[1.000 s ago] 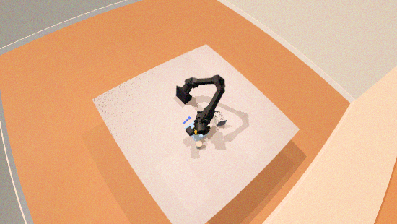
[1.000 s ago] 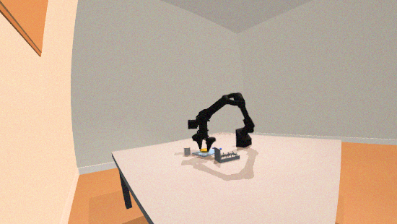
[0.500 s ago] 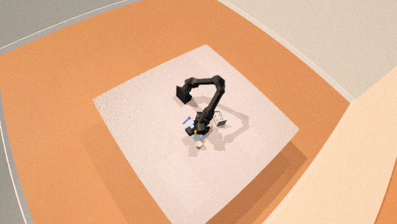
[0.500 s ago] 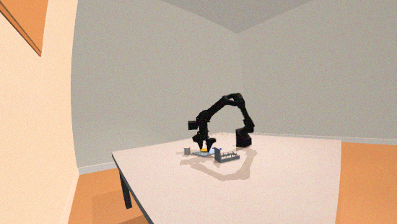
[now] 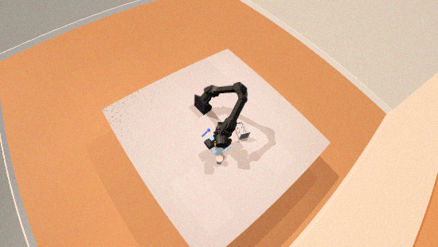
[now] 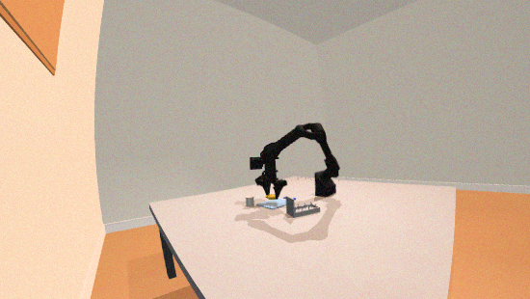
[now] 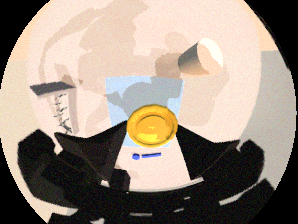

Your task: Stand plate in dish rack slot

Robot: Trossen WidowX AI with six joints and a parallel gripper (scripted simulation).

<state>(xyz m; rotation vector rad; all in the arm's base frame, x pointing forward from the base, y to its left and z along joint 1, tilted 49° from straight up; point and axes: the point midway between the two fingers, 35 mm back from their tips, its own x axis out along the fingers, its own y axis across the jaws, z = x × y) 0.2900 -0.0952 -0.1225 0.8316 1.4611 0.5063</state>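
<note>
My gripper tip is now 40 mm short of the grey dish rack, 210 mm to the right of it and 10 mm above it. Also, from my gripper tip: cup (90 mm ahead, 70 mm to the right, 10 mm below); plate (10 mm above); blue utensil (120 mm behind, 30 mm to the left, 30 mm below).
</note>
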